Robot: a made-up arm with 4 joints. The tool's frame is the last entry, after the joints. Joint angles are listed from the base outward. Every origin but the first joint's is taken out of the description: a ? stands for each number. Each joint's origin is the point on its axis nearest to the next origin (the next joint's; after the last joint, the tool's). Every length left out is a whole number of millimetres.
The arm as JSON. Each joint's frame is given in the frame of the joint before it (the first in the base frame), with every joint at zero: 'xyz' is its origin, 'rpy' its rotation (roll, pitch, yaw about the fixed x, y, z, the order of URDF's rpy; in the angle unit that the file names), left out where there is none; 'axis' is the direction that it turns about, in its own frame. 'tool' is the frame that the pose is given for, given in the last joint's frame.
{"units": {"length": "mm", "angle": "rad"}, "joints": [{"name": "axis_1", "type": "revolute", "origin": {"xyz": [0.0, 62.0, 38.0], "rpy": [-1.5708, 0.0, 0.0]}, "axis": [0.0, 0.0, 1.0]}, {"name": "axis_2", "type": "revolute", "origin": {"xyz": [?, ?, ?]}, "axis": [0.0, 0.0, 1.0]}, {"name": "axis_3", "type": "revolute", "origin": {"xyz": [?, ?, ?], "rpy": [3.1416, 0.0, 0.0]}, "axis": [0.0, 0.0, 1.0]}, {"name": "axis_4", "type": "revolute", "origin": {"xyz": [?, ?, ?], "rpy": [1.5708, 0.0, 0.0]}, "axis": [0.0, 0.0, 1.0]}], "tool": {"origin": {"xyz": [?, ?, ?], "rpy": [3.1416, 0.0, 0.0]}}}
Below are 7 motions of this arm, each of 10 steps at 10 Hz.
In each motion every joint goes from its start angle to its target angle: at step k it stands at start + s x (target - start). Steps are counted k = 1, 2, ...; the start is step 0. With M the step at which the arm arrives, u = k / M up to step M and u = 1 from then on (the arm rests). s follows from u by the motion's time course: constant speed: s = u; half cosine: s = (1 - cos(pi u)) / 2; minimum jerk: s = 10 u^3 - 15 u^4 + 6 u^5.
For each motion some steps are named. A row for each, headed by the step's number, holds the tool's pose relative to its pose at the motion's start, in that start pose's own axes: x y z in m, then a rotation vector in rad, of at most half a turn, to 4 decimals.
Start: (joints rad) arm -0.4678 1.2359 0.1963 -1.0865
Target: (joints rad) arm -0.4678 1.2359 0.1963 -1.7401
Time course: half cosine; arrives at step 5
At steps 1, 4, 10:
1: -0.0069 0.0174 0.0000 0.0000 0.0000 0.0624
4: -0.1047 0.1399 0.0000 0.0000 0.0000 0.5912
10: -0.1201 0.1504 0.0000 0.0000 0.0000 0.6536

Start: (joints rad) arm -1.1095 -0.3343 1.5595 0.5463
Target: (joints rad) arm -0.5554 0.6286 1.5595 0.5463
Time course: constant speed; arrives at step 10
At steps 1, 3, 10:
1: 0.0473 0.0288 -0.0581 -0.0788 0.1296 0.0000
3: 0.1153 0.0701 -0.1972 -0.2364 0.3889 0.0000
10: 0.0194 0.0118 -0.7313 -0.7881 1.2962 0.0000

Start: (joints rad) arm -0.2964 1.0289 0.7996 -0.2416
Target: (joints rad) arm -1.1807 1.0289 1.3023 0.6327
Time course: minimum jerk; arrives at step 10
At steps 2, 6, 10:
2: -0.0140 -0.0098 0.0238 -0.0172 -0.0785 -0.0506
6: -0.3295 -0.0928 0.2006 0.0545 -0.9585 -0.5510
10: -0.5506 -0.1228 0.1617 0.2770 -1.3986 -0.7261

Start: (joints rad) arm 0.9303 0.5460 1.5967 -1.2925
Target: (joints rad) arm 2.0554 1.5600 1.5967 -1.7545
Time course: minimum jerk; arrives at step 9
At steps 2, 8, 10:
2: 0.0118 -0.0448 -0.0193 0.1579 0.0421 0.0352
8: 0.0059 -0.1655 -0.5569 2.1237 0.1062 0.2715
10: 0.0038 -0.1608 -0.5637 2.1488 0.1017 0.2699

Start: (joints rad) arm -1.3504 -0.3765 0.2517 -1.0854
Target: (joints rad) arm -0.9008 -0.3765 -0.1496 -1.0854
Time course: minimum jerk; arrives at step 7
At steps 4, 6, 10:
4: 0.0098 -0.0186 -0.0140 0.4757 0.2509 0.0000
6: 0.0096 -0.0183 -0.0240 0.7351 0.3878 0.0000
10: 0.0095 -0.0180 -0.0246 0.7526 0.3970 0.0000

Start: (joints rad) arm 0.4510 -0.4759 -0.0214 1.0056
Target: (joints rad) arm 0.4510 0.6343 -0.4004 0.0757
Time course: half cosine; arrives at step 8
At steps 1, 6, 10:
1: -0.0015 0.0135 -0.0054 -0.0473 0.0312 0.0354
6: -0.1921 0.1152 -0.1635 -0.7440 1.0674 0.6817
10: -0.2454 0.1058 -0.1604 -0.7901 1.3161 0.7469

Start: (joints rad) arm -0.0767 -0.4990 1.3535 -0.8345
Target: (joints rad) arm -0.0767 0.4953 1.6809 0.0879
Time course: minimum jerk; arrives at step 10
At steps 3, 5, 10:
3: 0.0549 -0.0906 -0.0201 0.0749 0.0790 -0.1503
5: 0.1380 -0.2708 -0.1157 0.1910 0.2769 -0.4569
10: 0.1645 -0.4803 -0.3497 0.2518 0.6428 -0.8870

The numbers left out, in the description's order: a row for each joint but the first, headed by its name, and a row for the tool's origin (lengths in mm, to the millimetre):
axis_2: 141.0 62.0 0.0
axis_3: -346.0 7.0 0.0
axis_4: 107.0 91.0 0.0
tool: 282.0 -102.0 0.0

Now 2 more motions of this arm.
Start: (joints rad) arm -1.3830 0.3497 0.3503 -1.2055
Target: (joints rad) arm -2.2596 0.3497 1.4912 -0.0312
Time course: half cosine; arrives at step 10
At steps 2, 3, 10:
2: 0.0012 -0.0101 0.0105 -0.1759 -0.0788 -0.1118
3: -0.0046 -0.0160 0.0323 -0.3685 -0.1948 -0.2385
10: -0.2954 0.2430 0.0562 -1.2163 -1.7097 -0.7320

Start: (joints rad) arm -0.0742 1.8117 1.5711 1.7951
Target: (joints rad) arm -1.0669 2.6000 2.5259 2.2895
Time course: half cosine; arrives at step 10
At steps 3, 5, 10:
3: 0.0172 -0.0654 0.0550 0.2300 0.0650 -0.1014
5: 0.0391 -0.1717 0.0963 0.5462 0.1981 -0.2402
10: 0.0589 -0.3399 0.0742 1.0423 0.5314 -0.4373

